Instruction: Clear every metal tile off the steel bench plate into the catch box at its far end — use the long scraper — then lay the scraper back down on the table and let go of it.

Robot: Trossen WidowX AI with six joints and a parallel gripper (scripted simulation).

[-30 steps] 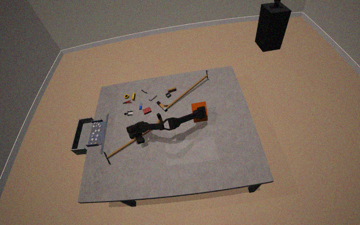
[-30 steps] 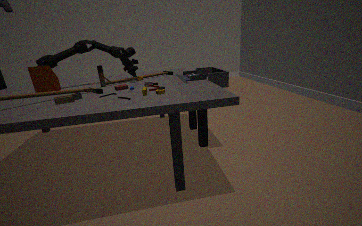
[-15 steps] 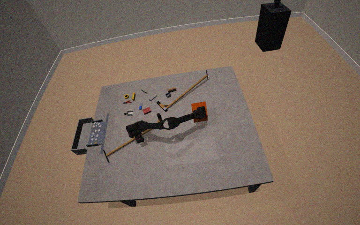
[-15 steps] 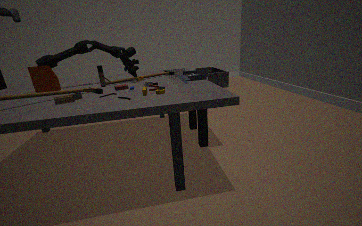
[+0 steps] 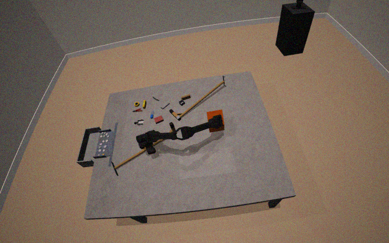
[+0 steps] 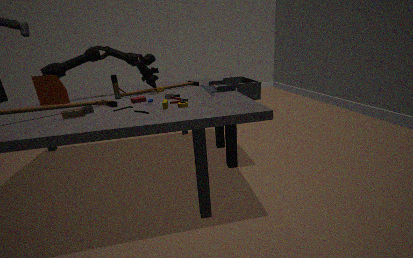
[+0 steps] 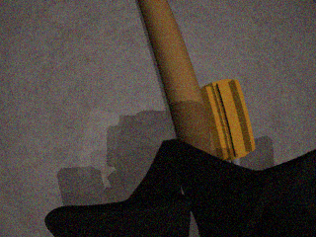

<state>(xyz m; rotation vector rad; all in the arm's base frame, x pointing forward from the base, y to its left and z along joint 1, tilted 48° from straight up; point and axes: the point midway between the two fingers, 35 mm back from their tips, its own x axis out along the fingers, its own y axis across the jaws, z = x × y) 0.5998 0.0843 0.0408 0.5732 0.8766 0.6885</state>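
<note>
The long scraper is 40 mm above my gripper tip, 20 mm ahead of it and 10 mm to the right of it. Round my gripper tip: blue piece: 380 mm to the right, 50 mm behind, 10 mm below; then yellow screwdriver: 40 mm to the right, 10 mm ahead; then red block: 300 mm to the right, 110 mm behind, 10 mm below.
</note>
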